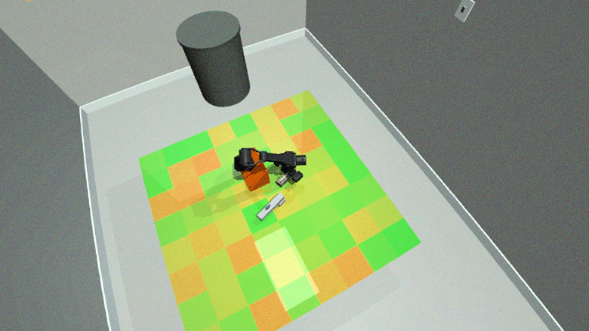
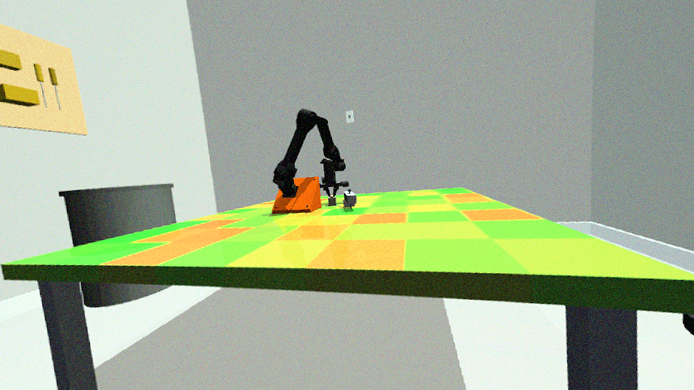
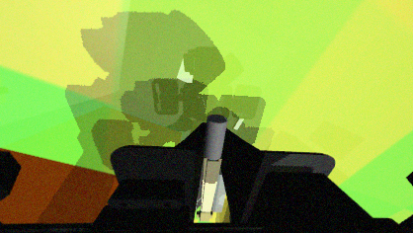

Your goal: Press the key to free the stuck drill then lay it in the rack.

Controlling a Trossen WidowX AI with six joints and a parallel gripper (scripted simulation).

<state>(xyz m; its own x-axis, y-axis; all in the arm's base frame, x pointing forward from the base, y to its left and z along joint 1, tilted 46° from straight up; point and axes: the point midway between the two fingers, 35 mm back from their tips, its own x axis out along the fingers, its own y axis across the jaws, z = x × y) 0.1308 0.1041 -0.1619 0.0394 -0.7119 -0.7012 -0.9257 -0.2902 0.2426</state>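
Now: the drill 4 cm to the right of my gripper tip, 3 cm above it and 1 cm ahead of it. From my gripper tip the other things lie so: light grey elongated block 17 cm to the right, 15 cm ahead, 3 cm above.
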